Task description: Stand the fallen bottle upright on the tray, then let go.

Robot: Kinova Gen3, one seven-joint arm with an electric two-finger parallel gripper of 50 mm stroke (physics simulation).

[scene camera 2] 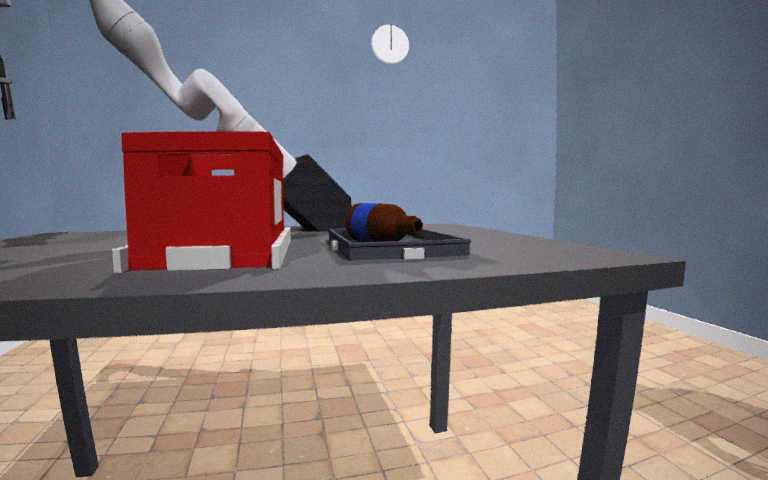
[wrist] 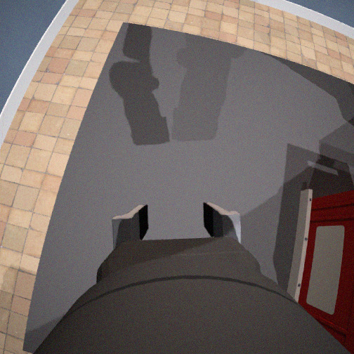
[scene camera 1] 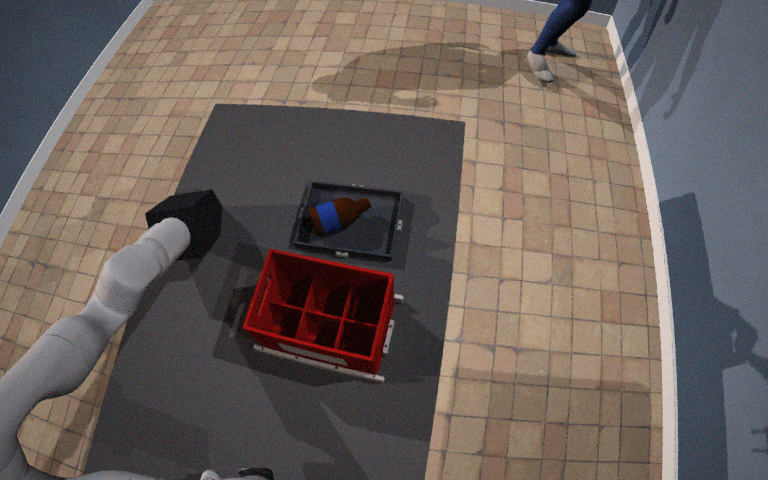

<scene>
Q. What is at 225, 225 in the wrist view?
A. The gripper.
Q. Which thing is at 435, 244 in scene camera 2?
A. A dark tray.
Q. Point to a brown bottle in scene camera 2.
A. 373, 222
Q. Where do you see a red crate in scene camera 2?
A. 171, 198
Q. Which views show the dark tray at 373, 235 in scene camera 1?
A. Scene camera 2 and scene camera 1 only.
</scene>
